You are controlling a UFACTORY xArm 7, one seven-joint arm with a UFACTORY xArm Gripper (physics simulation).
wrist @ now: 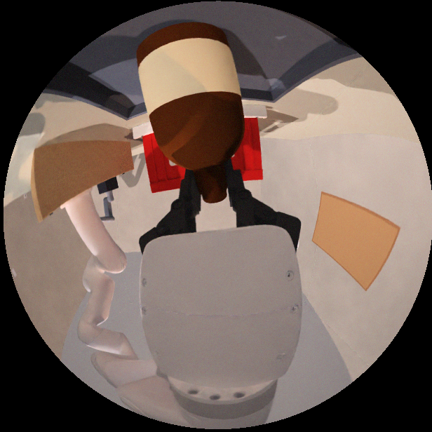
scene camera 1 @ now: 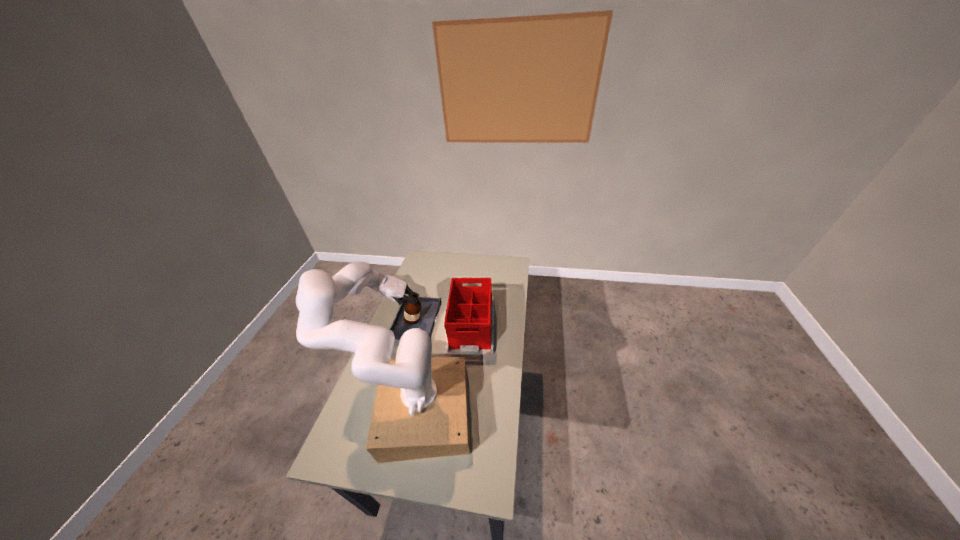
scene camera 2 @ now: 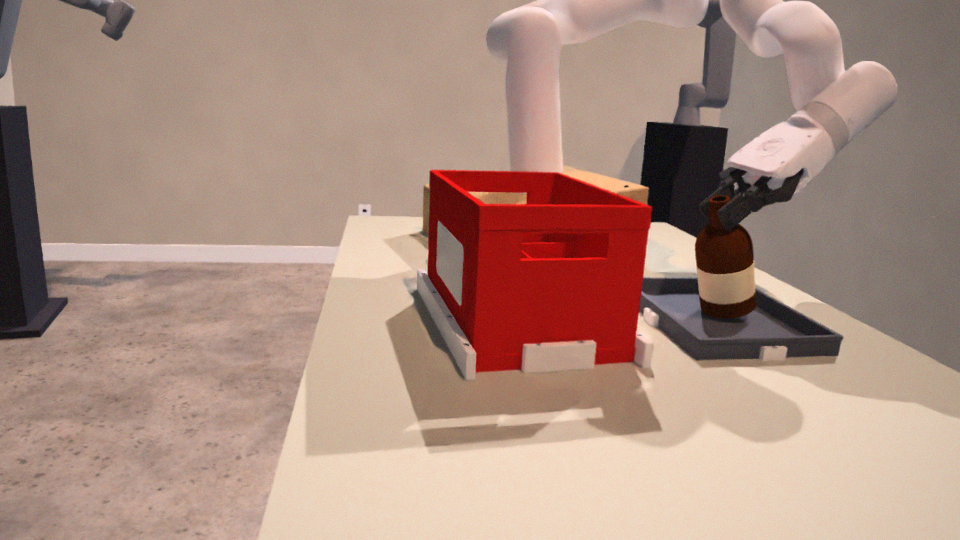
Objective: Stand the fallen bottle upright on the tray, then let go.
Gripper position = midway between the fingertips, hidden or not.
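Note:
A brown bottle (scene camera 2: 724, 259) is there for me to see, and I find the bottle (wrist: 187, 75) again from the wrist. As for my gripper (scene camera 2: 712, 218), I see it too, and the wrist view gives me another look at my gripper (wrist: 210, 171).

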